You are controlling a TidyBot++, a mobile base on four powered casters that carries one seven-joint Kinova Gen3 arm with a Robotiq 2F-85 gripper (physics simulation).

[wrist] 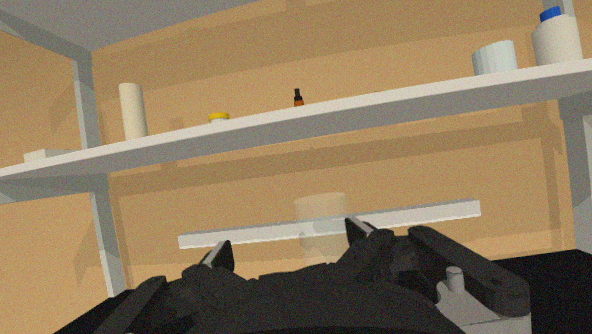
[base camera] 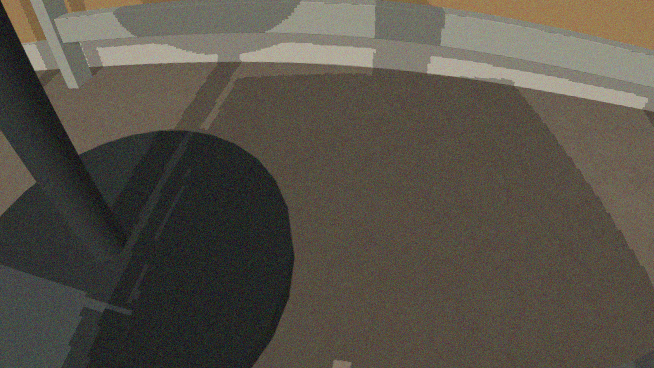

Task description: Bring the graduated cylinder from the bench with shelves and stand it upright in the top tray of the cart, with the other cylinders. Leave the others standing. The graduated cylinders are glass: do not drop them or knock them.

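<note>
The graduated cylinder is a clear, faint glass tube in the wrist view, standing upright on the bench's black top. It is beyond the fingers, in line with the right half of the gap. Its lower part and foot are hidden behind my gripper. My gripper is open, with nothing between its fingertips. The cart, its top tray and the other cylinders do not show in either view.
A shelf above bears a blue-capped bottle, a pale beaker, a dropper bottle, a yellow-lidded jar and a cream cylinder. In the base view, a grey rail crosses the back and a dark pole stands left.
</note>
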